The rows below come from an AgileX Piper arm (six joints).
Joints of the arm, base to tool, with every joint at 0 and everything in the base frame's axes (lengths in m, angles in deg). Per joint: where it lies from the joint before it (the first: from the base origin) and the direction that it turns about. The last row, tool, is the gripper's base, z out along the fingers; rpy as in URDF.
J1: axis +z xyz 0 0 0.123
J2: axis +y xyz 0 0 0
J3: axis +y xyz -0.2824 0 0.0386
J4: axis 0.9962 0 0.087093 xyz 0.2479 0 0.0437
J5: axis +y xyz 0 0 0
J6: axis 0.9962 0 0.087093 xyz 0.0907 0 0.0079
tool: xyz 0 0 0 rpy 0 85.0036 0
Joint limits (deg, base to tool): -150..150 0..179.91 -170..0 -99.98..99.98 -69.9..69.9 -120..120
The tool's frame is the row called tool.
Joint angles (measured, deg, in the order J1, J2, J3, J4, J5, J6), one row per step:
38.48, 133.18, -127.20, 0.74, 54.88, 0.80
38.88, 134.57, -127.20, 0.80, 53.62, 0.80
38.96, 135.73, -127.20, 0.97, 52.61, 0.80
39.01, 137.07, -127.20, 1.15, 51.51, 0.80
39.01, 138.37, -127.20, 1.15, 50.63, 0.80
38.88, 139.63, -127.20, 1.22, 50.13, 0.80
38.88, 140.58, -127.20, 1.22, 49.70, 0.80
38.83, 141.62, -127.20, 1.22, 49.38, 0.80
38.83, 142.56, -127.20, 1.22, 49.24, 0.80
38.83, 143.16, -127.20, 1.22, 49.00, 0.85
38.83, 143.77, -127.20, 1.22, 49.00, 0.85
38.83, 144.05, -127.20, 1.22, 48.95, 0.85
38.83, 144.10, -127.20, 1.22, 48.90, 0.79
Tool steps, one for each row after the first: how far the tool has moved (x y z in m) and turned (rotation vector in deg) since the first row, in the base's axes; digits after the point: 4 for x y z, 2 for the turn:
0.0012, 0.0057, -0.0116, -0.03, 0.14, 0.38
0.0033, 0.0086, -0.0215, 0.00, 0.36, 0.44
0.0057, 0.0114, -0.0330, -0.01, 0.66, 0.45
0.0081, 0.0133, -0.0444, -0.27, 0.99, 0.43
0.0105, 0.0139, -0.0558, -0.69, 1.62, 0.28
0.0118, 0.0149, -0.0644, -1.02, 2.03, 0.27
0.0132, 0.0154, -0.0740, -1.47, 2.59, 0.21
0.0139, 0.0159, -0.0828, -1.97, 3.21, 0.21
0.0144, 0.0164, -0.0883, -2.18, 3.51, 0.16
0.0147, 0.0166, -0.0941, -2.56, 3.99, 0.15
0.0148, 0.0167, -0.0967, -2.70, 4.17, 0.15
0.0149, 0.0167, -0.0972, -2.73, 4.15, 0.20

